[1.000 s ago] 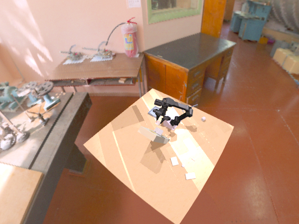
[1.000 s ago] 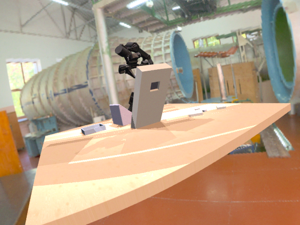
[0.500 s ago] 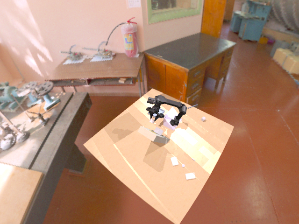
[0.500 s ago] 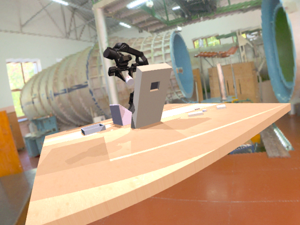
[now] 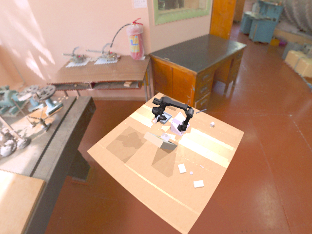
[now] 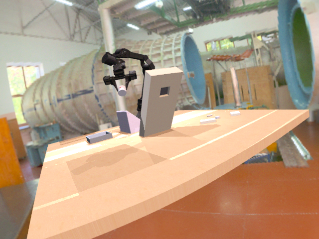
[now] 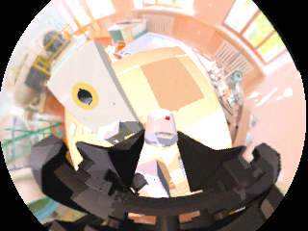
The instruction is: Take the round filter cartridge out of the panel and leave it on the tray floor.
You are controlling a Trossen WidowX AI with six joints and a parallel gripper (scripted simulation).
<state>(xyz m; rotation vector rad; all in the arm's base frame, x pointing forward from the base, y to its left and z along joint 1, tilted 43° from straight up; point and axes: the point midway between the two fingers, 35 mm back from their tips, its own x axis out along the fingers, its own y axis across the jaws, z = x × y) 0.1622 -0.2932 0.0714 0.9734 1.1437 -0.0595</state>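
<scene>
Right now the shallow blue-grey tray is 290 mm behind my gripper tip, 270 mm below it and 100 mm to the right of it. The rest, counted from my gripper tip: round filter cartridge: right at my gripper tip; grey service panel: 140 mm to the left, 120 mm ahead, 100 mm below.
</scene>
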